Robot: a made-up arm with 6 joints. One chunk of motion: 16 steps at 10 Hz.
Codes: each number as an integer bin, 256 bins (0 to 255) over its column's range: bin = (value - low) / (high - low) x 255, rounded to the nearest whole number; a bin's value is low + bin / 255 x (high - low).
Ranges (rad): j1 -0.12..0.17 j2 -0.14..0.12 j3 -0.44..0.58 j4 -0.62..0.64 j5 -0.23..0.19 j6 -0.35..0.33
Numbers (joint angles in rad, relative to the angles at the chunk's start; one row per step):
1: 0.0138 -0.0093 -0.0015 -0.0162 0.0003 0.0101
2: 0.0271 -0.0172 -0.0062 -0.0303 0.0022 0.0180
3: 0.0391 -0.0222 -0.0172 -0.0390 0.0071 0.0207
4: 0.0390 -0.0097 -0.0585 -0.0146 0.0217 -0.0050
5: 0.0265 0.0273 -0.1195 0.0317 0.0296 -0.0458
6: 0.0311 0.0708 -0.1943 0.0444 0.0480 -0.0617
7: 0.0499 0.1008 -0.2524 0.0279 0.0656 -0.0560
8: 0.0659 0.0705 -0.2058 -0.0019 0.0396 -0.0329
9: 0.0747 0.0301 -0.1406 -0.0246 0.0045 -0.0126
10: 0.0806 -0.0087 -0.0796 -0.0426 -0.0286 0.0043
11: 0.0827 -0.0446 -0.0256 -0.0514 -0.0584 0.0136
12: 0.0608 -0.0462 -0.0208 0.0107 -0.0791 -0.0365
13: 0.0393 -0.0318 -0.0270 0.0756 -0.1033 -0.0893
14: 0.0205 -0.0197 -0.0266 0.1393 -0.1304 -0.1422
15: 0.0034 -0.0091 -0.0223 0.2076 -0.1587 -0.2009
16: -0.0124 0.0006 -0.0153 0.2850 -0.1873 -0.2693
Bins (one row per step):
1: 118 128 110 122 140 135
2: 129 120 108 119 141 138
3: 140 116 106 118 144 139
4: 140 128 95 123 153 129
5: 129 164 80 132 158 114
6: 133 207 61 134 169 108
7: 149 236 47 131 179 110
8: 163 206 59 125 164 119
9: 171 167 75 120 142 127
10: 176 129 90 117 122 133
11: 178 94 104 115 104 136
12: 159 92 105 128 92 118
13: 140 106 103 141 77 98
14: 124 118 103 154 60 78
15: 109 128 104 167 43 56
16: 95 138 106 183 26 30

